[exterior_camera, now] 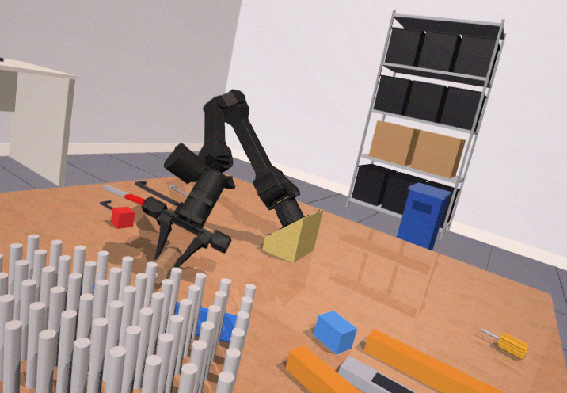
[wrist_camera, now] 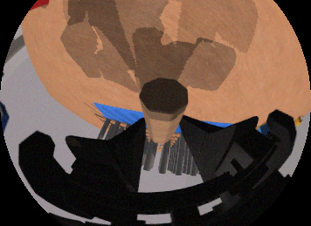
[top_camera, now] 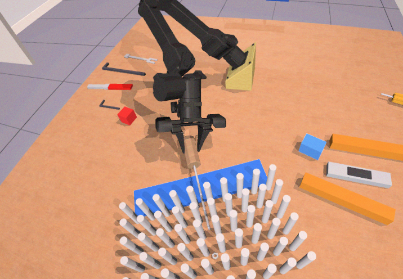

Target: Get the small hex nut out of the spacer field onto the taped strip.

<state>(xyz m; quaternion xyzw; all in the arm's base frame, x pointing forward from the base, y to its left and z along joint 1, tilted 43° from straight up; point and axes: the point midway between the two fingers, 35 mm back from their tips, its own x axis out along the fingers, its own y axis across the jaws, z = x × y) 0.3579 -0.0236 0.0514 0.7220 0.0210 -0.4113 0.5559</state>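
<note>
Now: the blue taped strip 8 cm ahead of my gripper tip, 5 cm to the left of it and 4 cm below it. The rest, counted from my gripper tip: hex nut 23 cm ahead, 14 cm to the left, 3 cm below; then hook tool 9 cm ahead, 6 cm to the left, 1 cm below; then red cube 9 cm behind, 27 cm to the right, 2 cm below.
</note>
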